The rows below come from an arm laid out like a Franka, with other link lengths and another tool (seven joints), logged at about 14 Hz.
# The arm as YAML. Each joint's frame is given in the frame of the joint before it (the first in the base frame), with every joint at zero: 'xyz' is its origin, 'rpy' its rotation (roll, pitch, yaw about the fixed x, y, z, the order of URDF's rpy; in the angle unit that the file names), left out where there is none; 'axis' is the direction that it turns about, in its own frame. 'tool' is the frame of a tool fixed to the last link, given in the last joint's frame.
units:
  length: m
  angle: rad
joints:
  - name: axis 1
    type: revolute
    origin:
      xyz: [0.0, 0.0, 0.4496]
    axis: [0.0, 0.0, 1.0]
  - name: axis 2
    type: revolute
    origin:
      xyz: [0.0, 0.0, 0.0]
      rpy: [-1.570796, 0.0, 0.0]
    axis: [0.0, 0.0, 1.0]
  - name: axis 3
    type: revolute
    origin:
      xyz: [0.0, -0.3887, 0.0]
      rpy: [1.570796, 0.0, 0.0]
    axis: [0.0, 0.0, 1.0]
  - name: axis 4
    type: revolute
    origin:
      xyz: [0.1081, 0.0, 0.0]
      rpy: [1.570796, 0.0, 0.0]
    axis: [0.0, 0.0, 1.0]
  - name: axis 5
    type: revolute
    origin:
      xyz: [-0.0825, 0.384, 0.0]
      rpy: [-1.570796, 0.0, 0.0]
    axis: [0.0, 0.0, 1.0]
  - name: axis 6
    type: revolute
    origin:
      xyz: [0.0, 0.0, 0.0]
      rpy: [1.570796, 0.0, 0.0]
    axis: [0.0, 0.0, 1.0]
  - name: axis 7
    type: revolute
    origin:
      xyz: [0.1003, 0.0, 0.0]
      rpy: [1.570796, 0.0, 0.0]
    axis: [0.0, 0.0, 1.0]
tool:
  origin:
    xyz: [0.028, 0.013, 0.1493]
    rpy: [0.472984, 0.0, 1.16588]
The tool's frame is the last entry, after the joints.
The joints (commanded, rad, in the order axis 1, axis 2, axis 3, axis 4, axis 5, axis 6, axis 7), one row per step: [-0.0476 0.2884 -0.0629 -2.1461 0.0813 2.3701 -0.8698]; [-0.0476 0.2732 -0.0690 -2.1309 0.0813 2.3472 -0.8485]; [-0.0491 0.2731 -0.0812 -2.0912 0.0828 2.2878 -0.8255]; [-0.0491 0.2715 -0.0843 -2.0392 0.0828 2.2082 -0.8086]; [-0.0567 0.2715 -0.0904 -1.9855 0.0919 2.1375 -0.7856]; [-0.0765 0.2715 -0.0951 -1.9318 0.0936 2.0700 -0.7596]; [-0.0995 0.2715 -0.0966 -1.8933 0.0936 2.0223 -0.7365]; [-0.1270 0.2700 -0.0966 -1.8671 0.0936 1.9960 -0.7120]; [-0.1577 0.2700 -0.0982 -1.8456 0.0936 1.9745 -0.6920]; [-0.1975 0.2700 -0.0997 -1.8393 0.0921 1.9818 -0.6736]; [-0.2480 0.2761 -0.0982 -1.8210 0.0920 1.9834 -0.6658]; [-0.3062 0.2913 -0.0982 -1.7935 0.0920 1.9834 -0.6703]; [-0.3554 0.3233 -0.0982 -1.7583 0.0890 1.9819 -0.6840]
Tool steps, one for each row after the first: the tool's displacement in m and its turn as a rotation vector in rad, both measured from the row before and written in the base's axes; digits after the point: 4 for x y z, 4 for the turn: [0.0029 -0.0044 0.0137 -0.0013 -0.0067 -0.0260]; [0.0051 -0.0089 0.0107 0.0022 0.0200 -0.0343]; [0.0064 -0.0017 0.0153 0.0058 0.0260 -0.0157]; [0.0067 -0.0086 0.0168 0.0092 0.0166 -0.0380]; [0.0050 -0.0164 0.0176 0.0030 0.0146 -0.0465]; [0.0020 -0.0167 0.0129 0.0009 0.0104 -0.0439]; [0.0003 -0.0193 0.0106 -0.0019 0.0004 -0.0497]; [-0.0018 -0.0223 0.0079 -0.0018 0.0016 -0.0503]; [-0.0042 -0.0291 0.0038 -0.0076 -0.0109 -0.0589]; [-0.0043 -0.0344 0.0048 -0.0054 -0.0123 -0.0563]; [-0.0056 -0.0409 0.0028 -0.0055 -0.0114 -0.0530]; [-0.0030 -0.0361 -0.0056 -0.0049 -0.0006 -0.0330]
